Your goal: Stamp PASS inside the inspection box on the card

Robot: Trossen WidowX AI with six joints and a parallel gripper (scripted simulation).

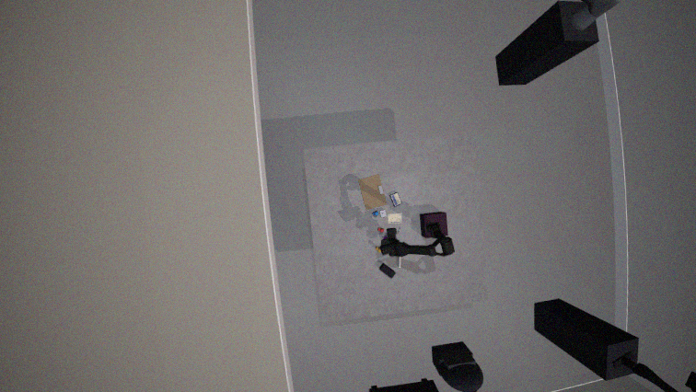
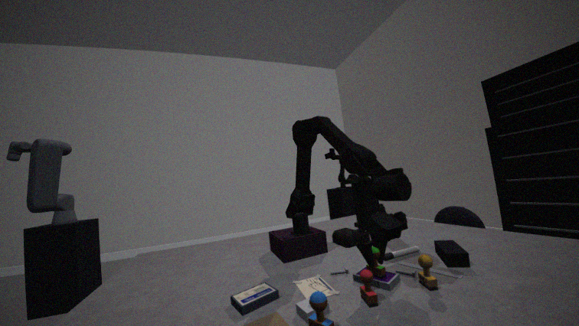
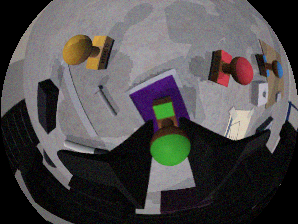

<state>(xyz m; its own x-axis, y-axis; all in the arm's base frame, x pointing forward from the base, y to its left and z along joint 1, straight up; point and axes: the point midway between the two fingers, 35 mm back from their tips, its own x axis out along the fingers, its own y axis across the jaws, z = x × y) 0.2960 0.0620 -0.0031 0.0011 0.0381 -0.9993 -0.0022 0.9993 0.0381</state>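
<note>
The green-knobbed stamp lies right at my gripper tip. From my gripper tip the other things lie so: purple ink pad (30 mm below); then red-knobbed stamp (70 mm to the right, 50 mm ahead, 20 mm below); then yellow-knobbed stamp (80 mm ahead, 70 mm to the left, 20 mm below).
</note>
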